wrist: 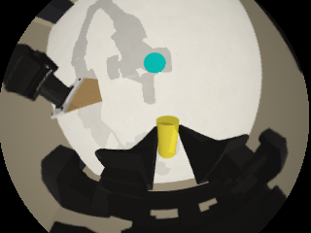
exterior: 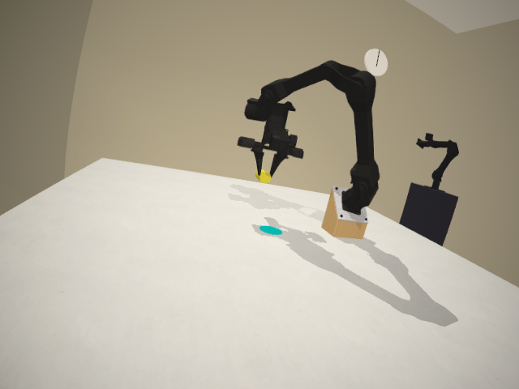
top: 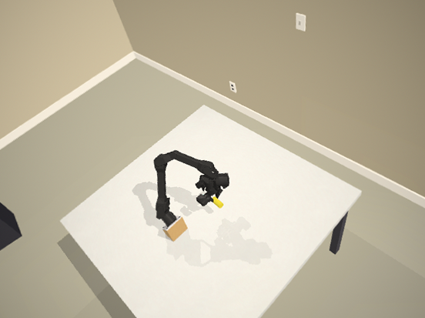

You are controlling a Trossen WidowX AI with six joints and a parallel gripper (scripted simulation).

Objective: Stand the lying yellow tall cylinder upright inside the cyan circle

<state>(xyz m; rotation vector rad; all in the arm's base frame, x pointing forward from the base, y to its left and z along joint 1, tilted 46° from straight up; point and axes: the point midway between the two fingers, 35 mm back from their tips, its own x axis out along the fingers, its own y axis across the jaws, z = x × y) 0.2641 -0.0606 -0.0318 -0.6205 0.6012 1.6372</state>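
Now: gripper tip 2 cm to the left of the yellow cylinder. From my gripper tip the other things lie so: cyan circle: 13 cm to the left, 11 cm below, 2 cm behind.
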